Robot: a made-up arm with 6 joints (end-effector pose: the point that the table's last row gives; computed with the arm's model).
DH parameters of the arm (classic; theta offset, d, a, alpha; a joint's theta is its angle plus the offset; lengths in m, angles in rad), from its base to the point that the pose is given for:
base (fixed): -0.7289 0 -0.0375 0
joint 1: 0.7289 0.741 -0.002 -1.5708
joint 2: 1.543 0 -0.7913 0
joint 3: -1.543 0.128 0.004 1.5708
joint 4: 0 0.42 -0.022 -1.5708
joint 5: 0 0.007 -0.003 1.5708
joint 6: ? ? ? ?
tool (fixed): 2.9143 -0.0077 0 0
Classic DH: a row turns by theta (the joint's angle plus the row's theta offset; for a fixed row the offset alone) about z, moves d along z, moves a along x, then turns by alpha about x.
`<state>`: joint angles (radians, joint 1 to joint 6).
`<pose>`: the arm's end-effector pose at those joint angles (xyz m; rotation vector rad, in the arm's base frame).
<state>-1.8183 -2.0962 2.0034 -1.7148 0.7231 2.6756</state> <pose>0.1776 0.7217 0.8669 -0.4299 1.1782 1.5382</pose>
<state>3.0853 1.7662 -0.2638 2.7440 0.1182 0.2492</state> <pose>-1.4038 -0.0241 0.6340 -1.4149 0.8531 1.5032</pose>
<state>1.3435 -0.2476 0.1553 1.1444 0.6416 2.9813</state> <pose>-0.2898 -0.1614 2.0570 -0.2888 1.2289 1.5897</pose>
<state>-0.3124 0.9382 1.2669 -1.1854 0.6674 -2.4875</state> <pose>0.9787 -0.2405 0.8538 0.3532 1.7835 -2.4933</pose>
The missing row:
joint 6: 0.1053 0.1762 -0.0098 -1.1474
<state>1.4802 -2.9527 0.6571 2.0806 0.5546 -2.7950</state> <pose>-0.2562 -0.4782 -0.4497 -0.9060 -1.2285 1.6087</pose>
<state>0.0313 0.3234 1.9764 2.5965 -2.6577 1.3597</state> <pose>0.3343 0.1128 1.2480 -0.3572 0.0440 1.7242</pose>
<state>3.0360 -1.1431 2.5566 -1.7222 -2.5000 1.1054</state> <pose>0.3929 -0.2740 1.0750 -2.3757 -0.7339 -1.6499</pose>
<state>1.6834 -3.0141 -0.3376 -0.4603 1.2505 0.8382</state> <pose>-0.0763 -0.0879 -0.5400 2.6106 1.5672 -0.7319</pose>
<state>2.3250 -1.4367 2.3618 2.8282 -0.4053 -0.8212</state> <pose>0.0931 -0.2327 1.0896 -0.3866 0.4519 0.5886</pose>
